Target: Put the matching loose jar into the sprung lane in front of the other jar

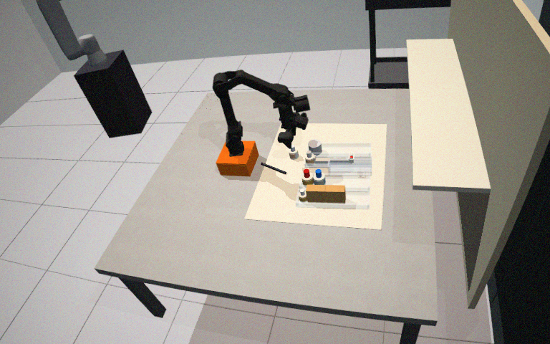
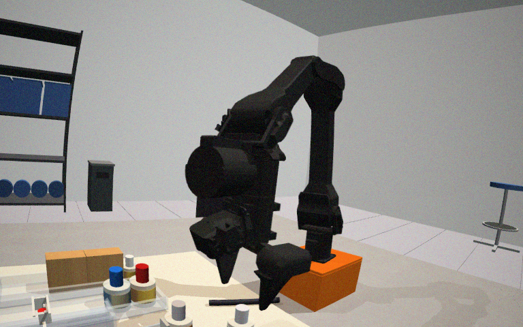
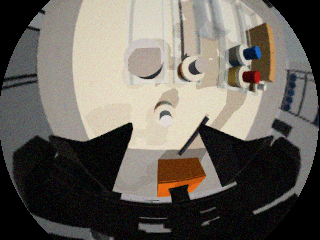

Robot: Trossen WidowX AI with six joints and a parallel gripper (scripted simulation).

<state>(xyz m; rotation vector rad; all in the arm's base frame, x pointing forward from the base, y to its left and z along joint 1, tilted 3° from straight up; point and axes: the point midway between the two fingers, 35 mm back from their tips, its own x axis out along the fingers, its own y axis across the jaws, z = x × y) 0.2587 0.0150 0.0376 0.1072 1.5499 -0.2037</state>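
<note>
Right now my gripper tip is 10 cm short of the grey-topped cylinder, 6 cm above it and 2 cm to the right of it. Also, from my gripper tip: black rod: 10 cm behind, 8 cm below, 7 cm to the right; then clear sprung lane: 22 cm ahead, 11 cm to the right, 7 cm below; then red mark: 25 cm ahead, 13 cm to the right, 2 cm below.
</note>
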